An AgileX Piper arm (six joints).
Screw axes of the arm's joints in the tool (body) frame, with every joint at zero. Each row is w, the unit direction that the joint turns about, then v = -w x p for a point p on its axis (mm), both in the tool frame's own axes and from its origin. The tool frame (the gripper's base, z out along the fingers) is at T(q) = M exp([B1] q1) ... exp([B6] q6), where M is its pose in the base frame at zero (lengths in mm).
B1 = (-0.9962, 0, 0.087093, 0, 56.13, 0)
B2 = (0, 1, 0, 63.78, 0, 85.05)
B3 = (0, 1, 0, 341.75, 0, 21.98)
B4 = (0, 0, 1, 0, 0, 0)
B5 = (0, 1, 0, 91, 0, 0)
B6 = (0, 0, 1, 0, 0, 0)
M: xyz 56.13 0 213.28 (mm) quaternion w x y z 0.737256 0 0.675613 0
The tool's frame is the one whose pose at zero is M.
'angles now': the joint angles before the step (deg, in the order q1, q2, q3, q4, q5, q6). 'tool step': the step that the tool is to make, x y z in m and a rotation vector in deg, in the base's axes. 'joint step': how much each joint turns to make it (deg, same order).
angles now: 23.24, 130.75, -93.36, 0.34, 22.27, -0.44
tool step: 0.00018, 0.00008, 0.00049, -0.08, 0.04, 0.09
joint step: 0.00, 0.00, -0.14, 0.01, 0.21, -0.12
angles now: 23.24, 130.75, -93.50, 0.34, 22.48, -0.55
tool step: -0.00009, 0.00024, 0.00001, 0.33, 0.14, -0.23
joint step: 0.00, 0.00, 0.00, 0.42, 0.00, 0.01
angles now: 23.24, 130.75, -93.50, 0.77, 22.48, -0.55
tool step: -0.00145, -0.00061, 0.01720, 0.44, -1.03, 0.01
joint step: 0.00, -2.12, 0.00, -0.02, 1.01, 0.02
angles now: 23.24, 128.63, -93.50, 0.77, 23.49, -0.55
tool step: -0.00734, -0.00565, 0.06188, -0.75, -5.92, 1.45
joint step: 0.00, -7.54, -0.12, -3.35, 2.51, 0.00
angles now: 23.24, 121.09, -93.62, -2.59, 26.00, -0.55
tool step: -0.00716, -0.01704, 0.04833, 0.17, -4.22, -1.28
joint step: -1.38, -6.05, -0.13, -1.90, 2.24, 0.55
